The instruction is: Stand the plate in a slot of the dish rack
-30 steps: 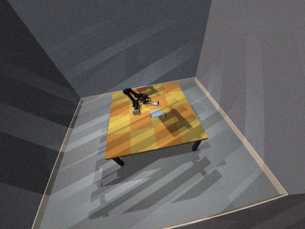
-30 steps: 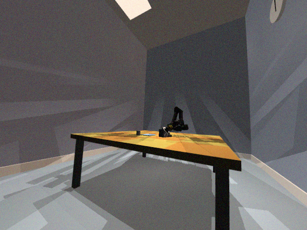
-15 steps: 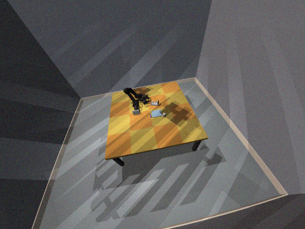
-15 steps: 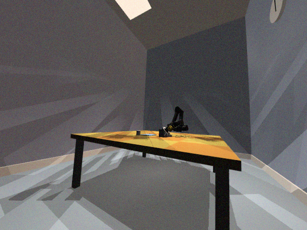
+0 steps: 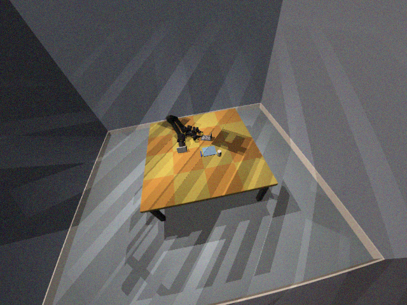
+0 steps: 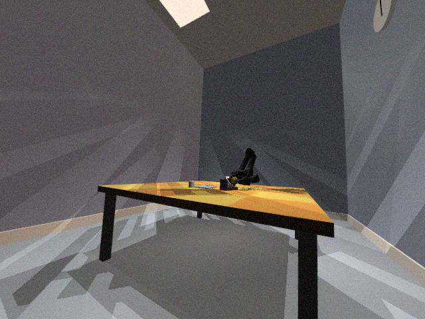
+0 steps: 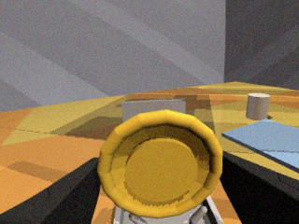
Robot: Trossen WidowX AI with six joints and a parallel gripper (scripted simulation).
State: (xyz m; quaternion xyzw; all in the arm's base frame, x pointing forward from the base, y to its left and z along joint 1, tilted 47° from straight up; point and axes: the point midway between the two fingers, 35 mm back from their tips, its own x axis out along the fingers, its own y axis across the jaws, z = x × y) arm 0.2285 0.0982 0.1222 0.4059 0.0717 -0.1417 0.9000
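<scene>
Now: the dish rack 4 cm ahead of my gripper tip, 2 cm to the right of it and 4 cm below it. Round my gripper tip: blue spoon (5 cm behind, 26 cm to the right, 6 cm below); then yellow plate (1 cm behind); then light blue mat (4 cm ahead, 23 cm to the right, 6 cm below).
</scene>
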